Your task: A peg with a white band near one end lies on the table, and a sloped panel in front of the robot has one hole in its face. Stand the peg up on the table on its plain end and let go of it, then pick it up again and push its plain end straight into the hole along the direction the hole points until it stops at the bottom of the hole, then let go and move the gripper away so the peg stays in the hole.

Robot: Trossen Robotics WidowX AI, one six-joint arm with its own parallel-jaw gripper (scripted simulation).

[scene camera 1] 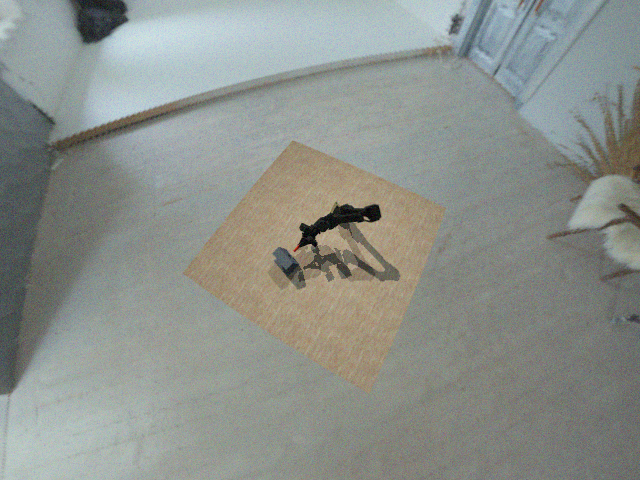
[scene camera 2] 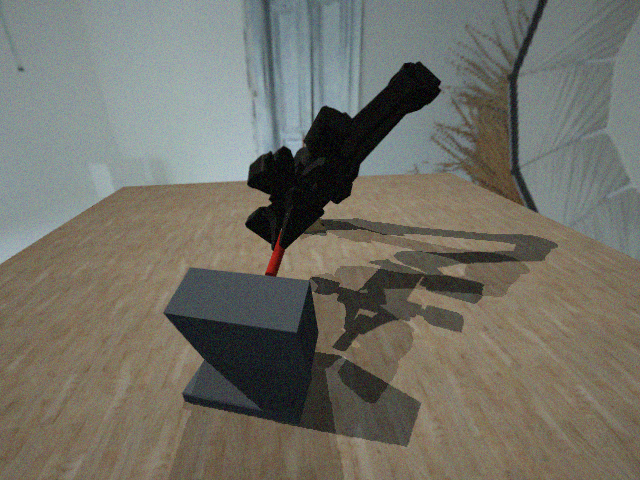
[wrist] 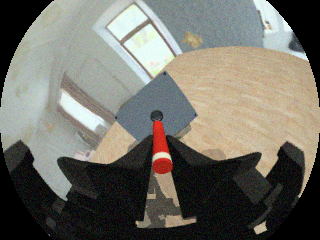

Scene:
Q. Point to a peg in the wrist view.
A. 161, 158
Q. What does the gripper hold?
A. A peg.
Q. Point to a sloped panel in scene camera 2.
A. At 267, 322

